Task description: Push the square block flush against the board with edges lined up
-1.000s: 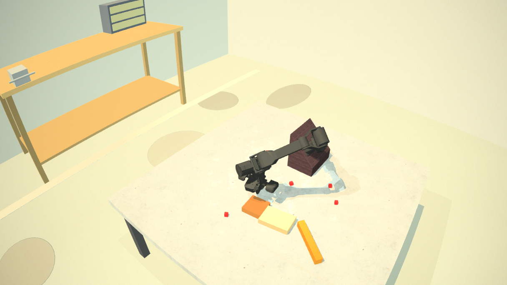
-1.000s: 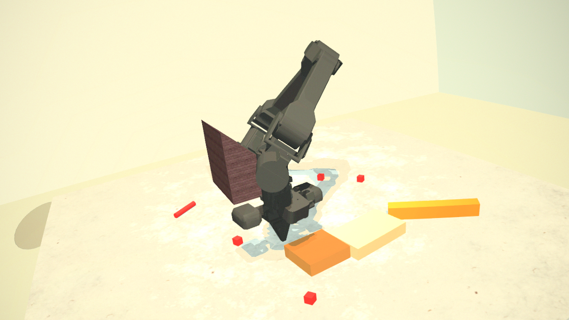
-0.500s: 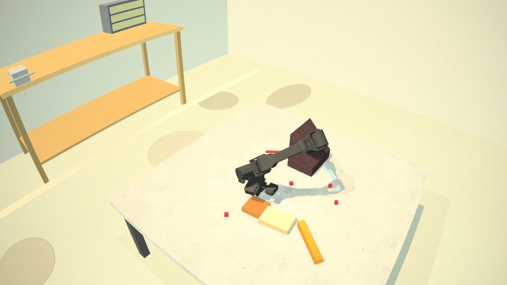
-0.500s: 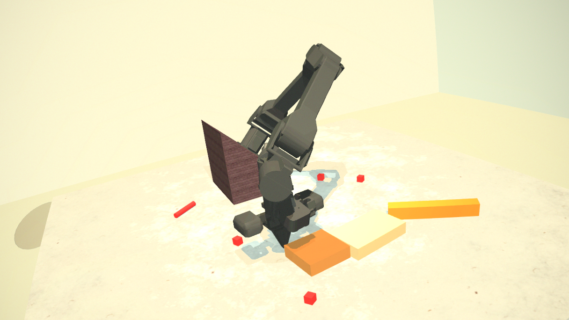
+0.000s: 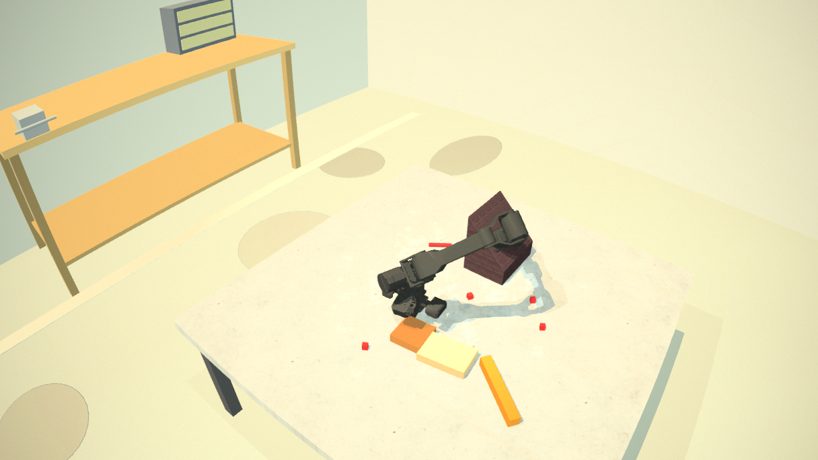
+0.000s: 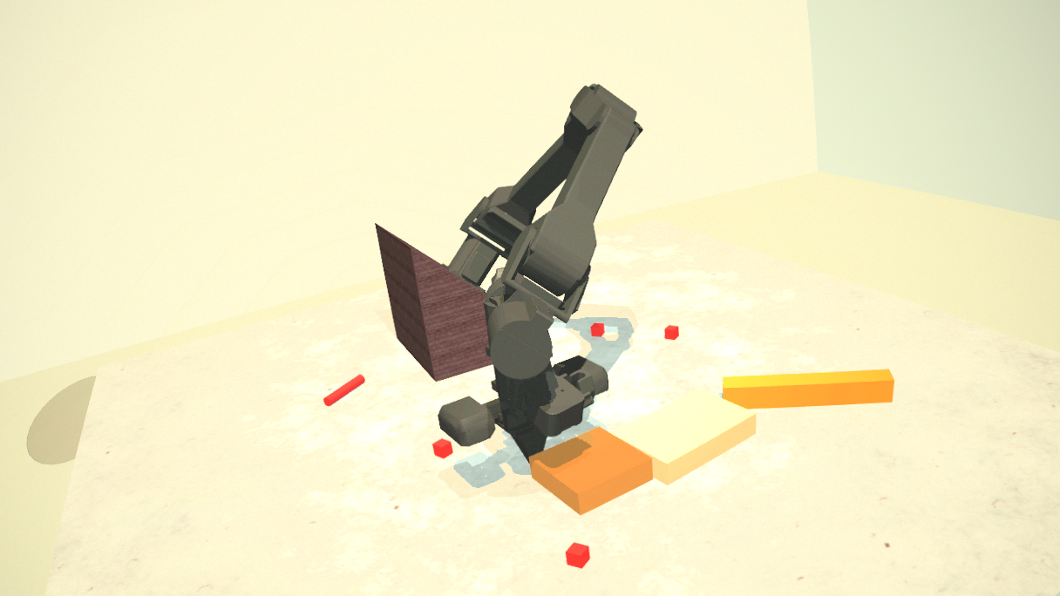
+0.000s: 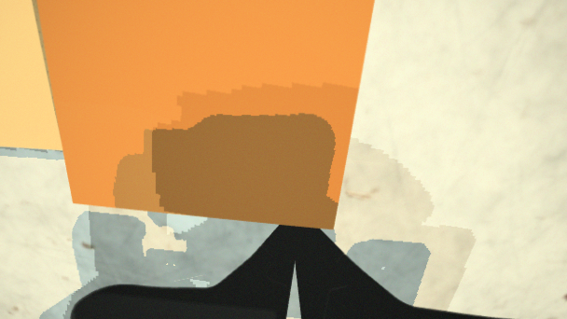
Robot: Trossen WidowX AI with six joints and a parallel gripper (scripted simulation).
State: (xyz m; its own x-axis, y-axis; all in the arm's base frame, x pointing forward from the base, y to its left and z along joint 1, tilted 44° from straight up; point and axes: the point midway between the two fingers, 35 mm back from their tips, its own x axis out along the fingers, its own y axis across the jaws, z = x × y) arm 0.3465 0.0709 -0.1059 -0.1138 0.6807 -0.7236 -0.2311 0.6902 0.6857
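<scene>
Now: gripper tip 50 mm to the right of the square block, 50 mm short of it and 10 mm below it. Round my gripper tip: orange-yellow bar: 350 mm to the left, 40 mm ahead, 10 mm above; red stick: 330 mm behind, 190 mm to the right; flat pale yellow slab: 170 mm to the left, 40 mm ahead, 10 mm above.
</scene>
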